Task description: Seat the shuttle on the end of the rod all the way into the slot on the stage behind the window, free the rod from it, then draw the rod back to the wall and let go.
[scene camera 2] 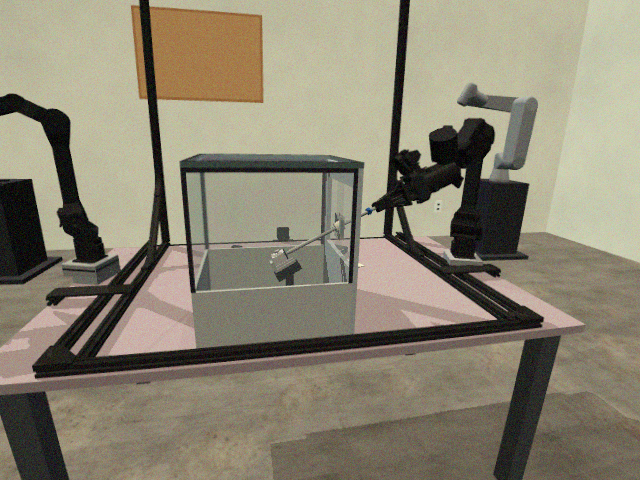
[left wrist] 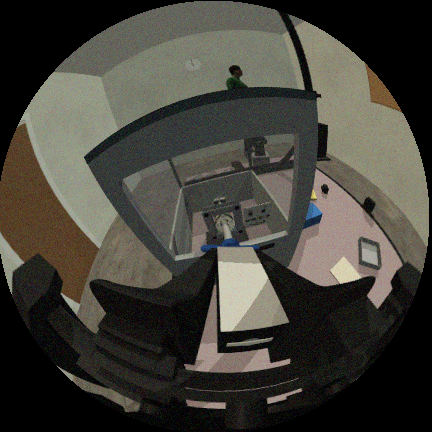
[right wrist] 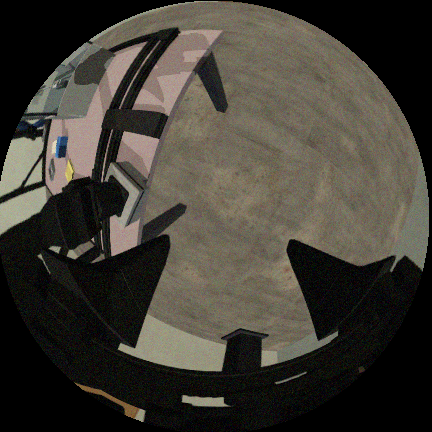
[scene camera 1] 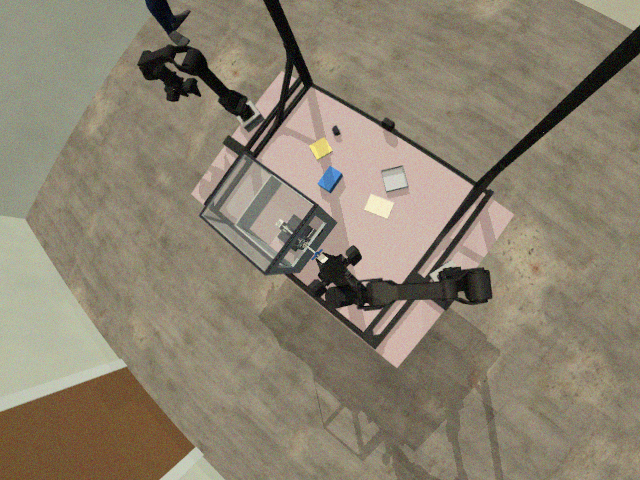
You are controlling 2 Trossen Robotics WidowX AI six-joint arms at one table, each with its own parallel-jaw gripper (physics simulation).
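Frame: origin at the left arm's base, x ahead, y left, z up, level; millimetres.
Where they show: left gripper, fingertip midpoint: (scene camera 2: 373, 206) (left wrist: 233, 253) (scene camera 1: 319, 256); right gripper, fingertip midpoint: (right wrist: 231, 243) (scene camera 1: 194, 96); left arm's base, origin of the base link: (scene camera 2: 462, 255) (right wrist: 42, 132); right arm's base, origin of the base link: (scene camera 2: 90, 258) (right wrist: 114, 195) (scene camera 1: 246, 113).
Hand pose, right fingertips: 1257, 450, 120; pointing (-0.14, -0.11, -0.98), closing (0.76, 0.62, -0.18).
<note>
Things, the pixels of their top centre, and the offset from my right fingertips, as dx, dy, dz. "pt": a spot on its surface instead.
- ball port, surface spot: (scene camera 2: 337, 225) pt -886, +44, +78
- blue collar, surface spot: (left wrist: 229, 244) (scene camera 2: 369, 208) (scene camera 1: 316, 254) pt -943, -117, +83
- small light shuttle, middle of its top: (scene camera 2: 279, 249) (scene camera 1: 279, 223) -755, -43, -4
- yellow block, middle of its top: (scene camera 1: 320, 148) (right wrist: 68, 172) -528, -332, -147
- blue block, middle of its top: (left wrist: 307, 210) (scene camera 1: 329, 178) (right wrist: 57, 146) -676, -289, -118
- grey tray, middle of its top: (left wrist: 371, 250) (scene camera 1: 394, 177) (right wrist: 49, 169) -823, -505, -138
- cream card, middle of its top: (left wrist: 347, 275) (scene camera 1: 379, 206) -880, -391, -156
The rod (scene camera 1: 311, 250) (scene camera 2: 310, 241) (left wrist: 227, 232) slants down through the ball port (scene camera 2: 337, 225) in the box's side. Its pale handle (left wrist: 250, 300) is behind a blue collar (scene camera 1: 316, 254) (scene camera 2: 368, 210) (left wrist: 229, 244). My left gripper (scene camera 1: 322, 257) (scene camera 2: 377, 206) (left wrist: 233, 253) is shut on the handle, outside the box. The small light shuttle (scene camera 1: 280, 223) (scene camera 2: 279, 255) is at the rod's far end, at the grey stage (scene camera 2: 287, 269). How deep it sits in the slot cannot be told; the port hides most of it in the left wrist view. My right gripper (scene camera 1: 185, 94) (right wrist: 231, 243) is open and empty, off the table.
The glass-walled box (scene camera 1: 232, 249) (scene camera 2: 273, 315) (left wrist: 200, 117) surrounds the stage. A yellow block (scene camera 1: 321, 148), a blue block (scene camera 1: 330, 179), a grey tray (scene camera 1: 394, 178) and a cream card (scene camera 1: 378, 206) lie beside it. Black frame bars (scene camera 2: 289, 345) edge the pink table.
</note>
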